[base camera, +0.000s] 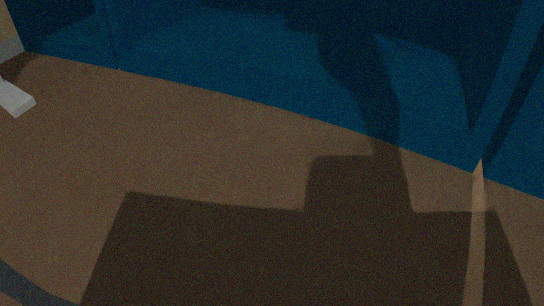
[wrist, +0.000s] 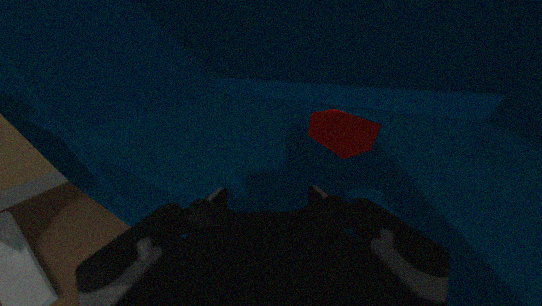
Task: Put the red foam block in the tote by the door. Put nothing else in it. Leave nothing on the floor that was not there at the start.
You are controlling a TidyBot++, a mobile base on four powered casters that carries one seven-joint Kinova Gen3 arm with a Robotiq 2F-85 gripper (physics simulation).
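Frame: origin at the arm's base, x left, y back, z up, level; metres.
Seen in the pictures: gripper, fingertip midpoint: [wrist: 267, 195].
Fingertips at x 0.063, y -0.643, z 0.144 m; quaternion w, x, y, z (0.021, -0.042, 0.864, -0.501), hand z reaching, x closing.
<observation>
Pixels of each thing's top centre, then the offset from my fingertips to it. "spot": a spot on its surface instead. Level surfaces: height alone.
- red foam block, top centre: [wrist: 342, 118] dy -0.136, dx -0.114, dz +0.037 m
- Brown floor, surface height: dz -0.541 m
- grey strip, surface spot: [base camera: 11, 50] spot: dy -0.442, dx +1.357, dz -0.507 m
The red foam block [wrist: 344, 134] rests on a large dark blue surface [wrist: 165, 135] [base camera: 210, 55], right of centre in the wrist view. Raised blue parts show behind it; whether this blue thing is the tote, I cannot tell. My gripper [wrist: 267, 195] is open, with its two fingertips apart and no object between them. The block appears beyond the fingertips and a little to the right, apart from them. The block and the gripper do not show in the base camera view.
Brown floor [base camera: 150, 135] runs along the blue thing's lower edge, with the robot's broad shadow across both. A white flat-sided object [base camera: 19, 101] [wrist: 22, 265] lies at the left, near a grey strip [base camera: 11, 50] [wrist: 32, 191] at the wall's foot. A dark curved band [base camera: 25, 287] crosses the lower left corner.
</observation>
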